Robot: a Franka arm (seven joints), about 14 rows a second.
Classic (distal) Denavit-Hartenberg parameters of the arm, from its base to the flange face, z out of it. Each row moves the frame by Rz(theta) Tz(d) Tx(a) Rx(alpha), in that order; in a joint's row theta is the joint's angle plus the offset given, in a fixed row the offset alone. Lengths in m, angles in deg.
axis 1: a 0, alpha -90, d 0.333, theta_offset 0
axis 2: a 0, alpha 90, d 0, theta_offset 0
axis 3: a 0.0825, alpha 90, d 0.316, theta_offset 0
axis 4: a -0.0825, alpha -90, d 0, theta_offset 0
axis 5: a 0, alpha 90, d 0.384, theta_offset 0
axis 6: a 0.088, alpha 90, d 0, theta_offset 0
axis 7: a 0, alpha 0, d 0.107, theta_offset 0
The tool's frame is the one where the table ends.
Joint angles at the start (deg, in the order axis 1, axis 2, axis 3, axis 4, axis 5, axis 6, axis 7):
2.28 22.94 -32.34 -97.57 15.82 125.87 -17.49
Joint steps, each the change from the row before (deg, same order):
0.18 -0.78 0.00 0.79 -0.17 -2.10 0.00
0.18 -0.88 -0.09 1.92 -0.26 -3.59 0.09
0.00 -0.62 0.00 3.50 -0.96 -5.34 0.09
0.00 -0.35 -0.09 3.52 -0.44 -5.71 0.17
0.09 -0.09 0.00 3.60 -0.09 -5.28 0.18
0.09 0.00 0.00 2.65 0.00 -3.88 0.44
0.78 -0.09 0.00 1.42 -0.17 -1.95 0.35
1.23 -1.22 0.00 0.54 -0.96 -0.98 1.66
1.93 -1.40 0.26 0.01 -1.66 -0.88 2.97
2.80 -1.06 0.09 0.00 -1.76 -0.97 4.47
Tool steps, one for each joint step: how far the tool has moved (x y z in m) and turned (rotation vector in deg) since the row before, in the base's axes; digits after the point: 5 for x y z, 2 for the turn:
0.00005 0.00379 0.01074 0.74 0.34 0.50
0.00101 0.00447 0.01877 0.96 0.55 0.66
0.00214 0.00506 0.02628 0.60 1.28 1.19
0.00018 0.00554 0.02355 1.06 1.64 0.81
0.00101 0.00789 0.02232 1.02 1.34 0.86
0.00007 0.00655 0.01581 0.77 1.05 0.34
0.00263 0.01101 0.00959 0.19 0.46 0.82
-0.00064 0.01270 0.01537 -0.46 -0.32 -0.17
0.00051 0.02051 0.01240 -0.75 0.19 -0.61
0.00299 0.02797 0.00890 -0.89 0.58 -1.44

